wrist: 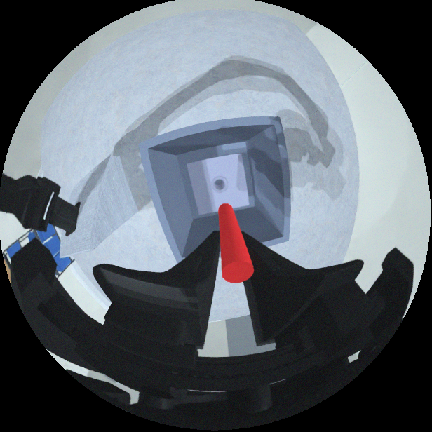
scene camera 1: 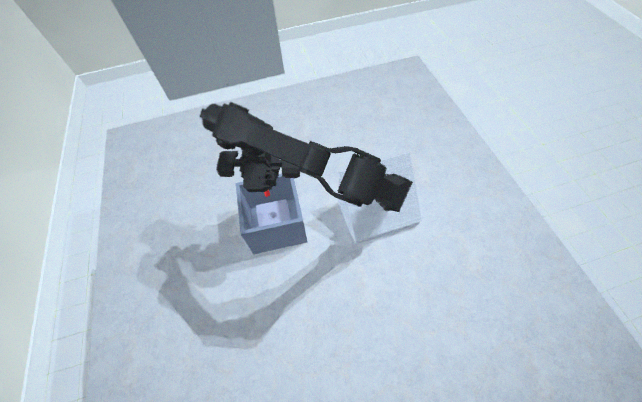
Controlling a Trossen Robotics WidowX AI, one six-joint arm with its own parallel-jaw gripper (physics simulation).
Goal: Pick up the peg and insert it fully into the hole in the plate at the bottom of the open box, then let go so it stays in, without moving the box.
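Note:
The red peg (scene camera 1: 267, 193) (wrist: 235, 250) is held between the fingers of my black gripper (scene camera 1: 265, 188) (wrist: 227, 236), which is shut on it. In the wrist view its far end reaches past the fingertips and shows over the near inner wall of the box. The open grey-blue box (scene camera 1: 275, 240) (wrist: 212, 128) stands upright below the gripper. A pale plate (scene camera 1: 261, 213) (wrist: 233, 168) lies at its bottom, with a round dark hole (scene camera 1: 273, 215) (wrist: 219, 184). The peg is outside the hole and apart from it. The fingertips are hard to make out in the scene view.
A pale flat block (scene camera 1: 407, 212) (wrist: 107, 215) is on the floor beside the box, below the arm's base (scene camera 1: 397, 192). A large grey panel (scene camera 1: 215, 45) rises at the back. The box walls surround the plate. A blue and white object (wrist: 50, 245) shows in the wrist view.

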